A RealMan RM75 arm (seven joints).
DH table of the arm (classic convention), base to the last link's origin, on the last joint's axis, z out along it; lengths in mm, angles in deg. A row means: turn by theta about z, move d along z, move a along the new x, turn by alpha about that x. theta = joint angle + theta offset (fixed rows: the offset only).
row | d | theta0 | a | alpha
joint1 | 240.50 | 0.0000 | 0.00 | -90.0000
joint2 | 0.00 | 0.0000 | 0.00 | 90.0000
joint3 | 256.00 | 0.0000 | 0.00 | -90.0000
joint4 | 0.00 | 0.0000 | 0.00 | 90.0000
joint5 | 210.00 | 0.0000 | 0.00 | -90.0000
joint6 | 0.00 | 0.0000 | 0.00 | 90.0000
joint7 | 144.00 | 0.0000 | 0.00 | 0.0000
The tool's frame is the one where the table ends.
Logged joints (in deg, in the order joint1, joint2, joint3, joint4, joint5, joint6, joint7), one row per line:
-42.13 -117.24 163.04 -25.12 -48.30 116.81 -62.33
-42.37 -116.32 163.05 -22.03 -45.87 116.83 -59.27
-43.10 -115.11 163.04 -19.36 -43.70 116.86 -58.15
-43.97 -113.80 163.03 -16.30 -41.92 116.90 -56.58
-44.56 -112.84 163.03 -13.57 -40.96 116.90 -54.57
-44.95 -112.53 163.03 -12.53 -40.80 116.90 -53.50
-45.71 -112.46 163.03 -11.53 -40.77 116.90 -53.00
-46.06 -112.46 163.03 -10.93 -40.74 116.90 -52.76
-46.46 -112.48 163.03 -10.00 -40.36 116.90 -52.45
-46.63 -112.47 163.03 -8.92 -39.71 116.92 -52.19
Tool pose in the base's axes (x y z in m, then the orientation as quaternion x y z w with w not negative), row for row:
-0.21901 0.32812 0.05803 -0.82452 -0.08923 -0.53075 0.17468
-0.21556 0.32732 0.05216 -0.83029 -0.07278 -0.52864 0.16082
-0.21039 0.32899 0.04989 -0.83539 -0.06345 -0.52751 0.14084
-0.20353 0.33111 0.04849 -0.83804 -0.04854 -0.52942 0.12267
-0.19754 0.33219 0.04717 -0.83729 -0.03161 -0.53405 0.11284
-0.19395 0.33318 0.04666 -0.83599 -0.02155 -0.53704 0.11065
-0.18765 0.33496 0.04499 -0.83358 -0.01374 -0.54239 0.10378
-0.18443 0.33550 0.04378 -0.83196 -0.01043 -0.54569 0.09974
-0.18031 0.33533 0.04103 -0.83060 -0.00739 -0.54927 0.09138
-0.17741 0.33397 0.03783 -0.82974 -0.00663 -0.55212 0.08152
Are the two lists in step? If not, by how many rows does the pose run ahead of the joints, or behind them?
They are in step.
